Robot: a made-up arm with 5 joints.
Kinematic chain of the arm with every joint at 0, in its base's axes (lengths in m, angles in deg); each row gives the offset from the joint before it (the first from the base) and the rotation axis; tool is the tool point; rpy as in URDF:
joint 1: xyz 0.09 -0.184 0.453 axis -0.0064 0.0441 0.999
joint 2: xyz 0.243 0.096 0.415 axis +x
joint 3: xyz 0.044 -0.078 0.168 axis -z
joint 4: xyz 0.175 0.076 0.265 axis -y
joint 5: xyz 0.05 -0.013 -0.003 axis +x
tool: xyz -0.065 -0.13 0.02 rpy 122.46 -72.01 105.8
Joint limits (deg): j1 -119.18..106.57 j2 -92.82..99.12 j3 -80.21..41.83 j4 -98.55..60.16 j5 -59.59..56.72
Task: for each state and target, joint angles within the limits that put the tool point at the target. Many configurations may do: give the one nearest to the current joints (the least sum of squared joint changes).
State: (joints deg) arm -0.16 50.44 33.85 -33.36 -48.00
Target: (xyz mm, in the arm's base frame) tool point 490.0 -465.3 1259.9
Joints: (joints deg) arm 1.78 19.53 41.83 -18.97 -22.78
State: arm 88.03 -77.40 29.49 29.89 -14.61
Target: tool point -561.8 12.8 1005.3
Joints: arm 106.57 -92.82 40.43 45.32 -43.95
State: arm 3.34 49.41 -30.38 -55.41 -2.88
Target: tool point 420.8 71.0 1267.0
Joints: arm 38.07 16.76 -69.71 -50.16 24.01
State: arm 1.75 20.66 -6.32 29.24 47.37
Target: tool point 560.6 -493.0 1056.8
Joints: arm -8.08 41.34 3.48 46.30 49.35
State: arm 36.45 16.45 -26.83 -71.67 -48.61
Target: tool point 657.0 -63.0 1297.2
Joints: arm 23.54 24.16 -14.24 -68.97 -51.93
